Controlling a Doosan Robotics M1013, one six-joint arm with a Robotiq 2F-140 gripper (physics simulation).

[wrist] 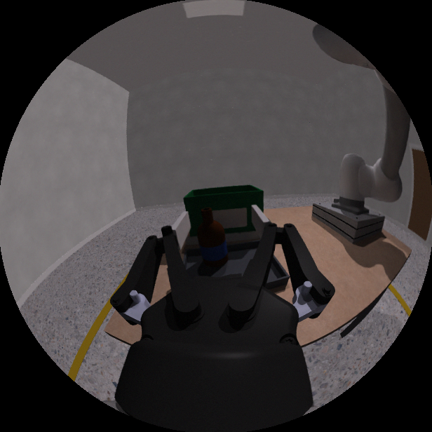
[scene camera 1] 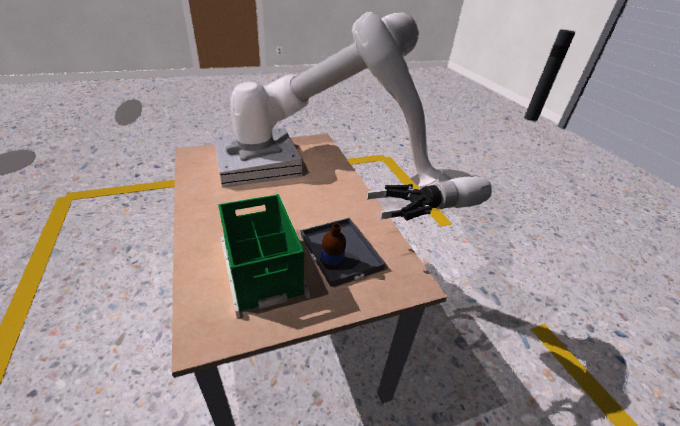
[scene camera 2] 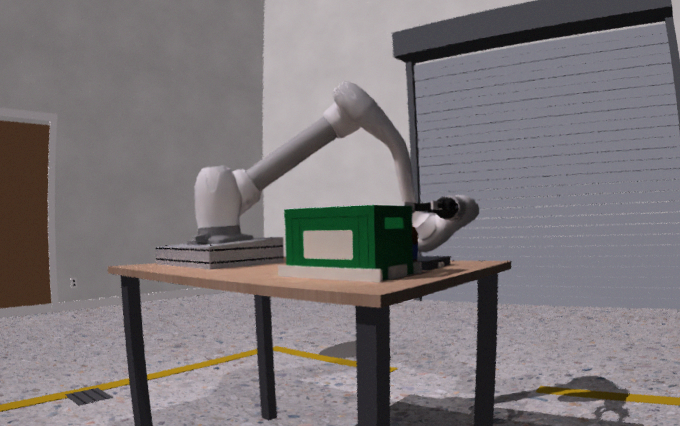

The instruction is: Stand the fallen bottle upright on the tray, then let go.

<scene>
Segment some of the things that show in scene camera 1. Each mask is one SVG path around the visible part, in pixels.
My gripper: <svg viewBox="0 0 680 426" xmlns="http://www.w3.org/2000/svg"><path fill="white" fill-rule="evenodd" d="M439 188L435 185L425 186L422 189L414 189L412 184L385 185L383 190L368 191L366 199L386 198L387 196L411 201L412 203L402 209L381 211L380 214L381 220L400 216L404 217L405 220L410 220L424 214L430 214L432 208L437 208L440 205L442 196Z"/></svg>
A brown bottle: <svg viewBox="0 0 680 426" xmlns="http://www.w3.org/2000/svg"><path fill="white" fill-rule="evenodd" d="M338 223L332 225L332 231L326 233L322 240L320 261L329 270L340 268L344 259L346 238L340 232L341 225Z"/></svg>
</scene>
